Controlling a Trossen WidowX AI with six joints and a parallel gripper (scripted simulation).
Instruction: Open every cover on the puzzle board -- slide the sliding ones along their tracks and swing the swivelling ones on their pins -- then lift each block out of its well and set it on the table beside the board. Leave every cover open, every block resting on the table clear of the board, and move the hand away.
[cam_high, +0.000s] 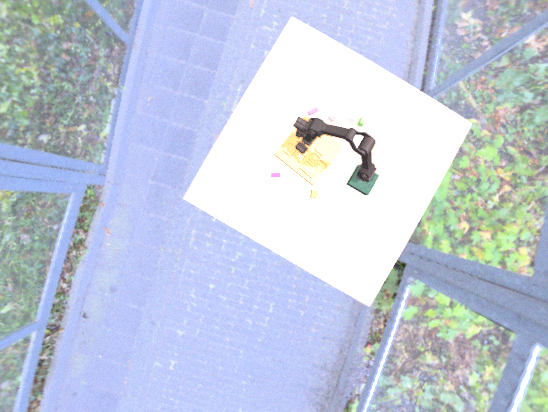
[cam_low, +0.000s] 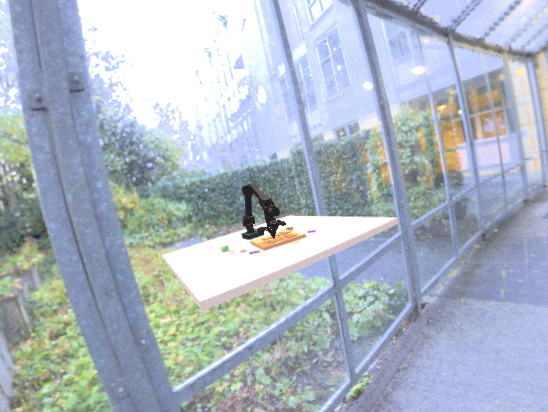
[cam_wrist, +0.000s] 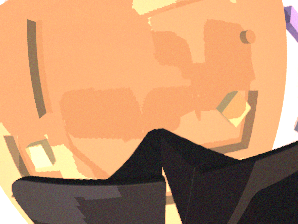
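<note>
The puzzle board is 5 cm to the left of my gripper tip, 2 cm behind it and 1 cm below it. Also, from my gripper tip: lilac block: 19 cm to the right, 4 cm ahead, 2 cm below; green block: 25 cm behind, 24 cm to the right, 1 cm below; pink block: 25 cm to the left, 10 cm ahead, 2 cm below.
</note>
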